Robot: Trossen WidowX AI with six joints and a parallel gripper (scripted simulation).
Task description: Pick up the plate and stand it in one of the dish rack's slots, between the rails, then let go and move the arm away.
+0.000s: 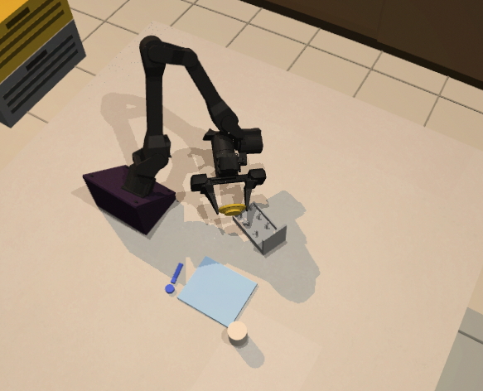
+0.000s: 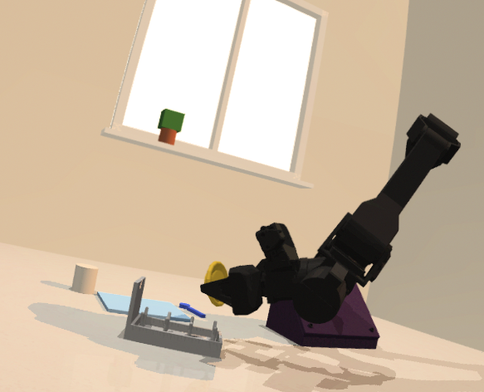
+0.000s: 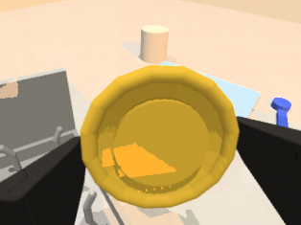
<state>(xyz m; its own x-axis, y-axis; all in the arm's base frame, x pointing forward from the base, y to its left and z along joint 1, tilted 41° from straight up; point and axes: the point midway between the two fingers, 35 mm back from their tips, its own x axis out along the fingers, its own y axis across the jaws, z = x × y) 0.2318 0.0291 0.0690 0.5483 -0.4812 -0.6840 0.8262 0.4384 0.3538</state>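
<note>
Now: the grey dish rack 60 mm ahead of my gripper tip, 30 mm to the left of it and 60 mm below it. Round my gripper tip: blue spoon: 80 mm behind, 190 mm to the right, 80 mm below; then light blue mat: 30 mm ahead, 170 mm to the right, 80 mm below; then yellow plate: 10 mm to the left.
</note>
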